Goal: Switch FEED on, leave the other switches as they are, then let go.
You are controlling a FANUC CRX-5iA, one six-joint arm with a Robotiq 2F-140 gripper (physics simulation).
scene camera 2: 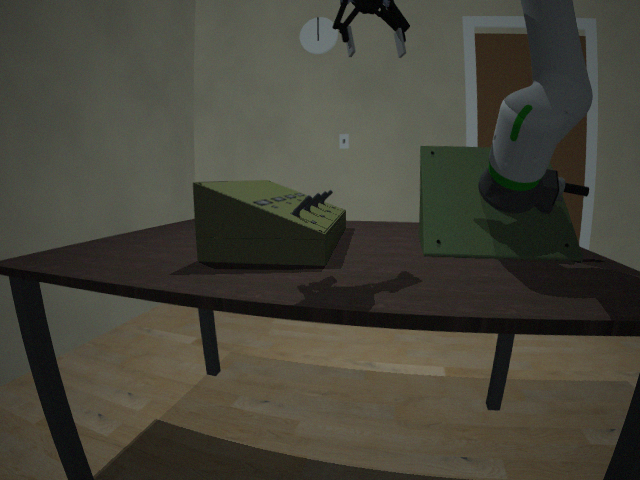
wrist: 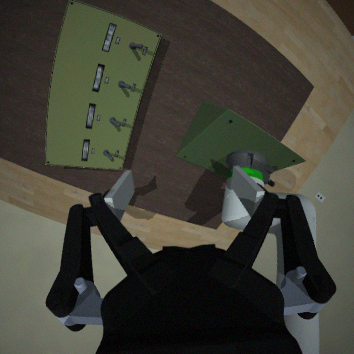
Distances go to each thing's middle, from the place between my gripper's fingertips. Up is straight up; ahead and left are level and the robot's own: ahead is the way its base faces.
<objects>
My hand is 39 cm above the switch console (scene camera 2: pixel 254 222), 24 cm short of it and 5 cm to the right of it.
</objects>
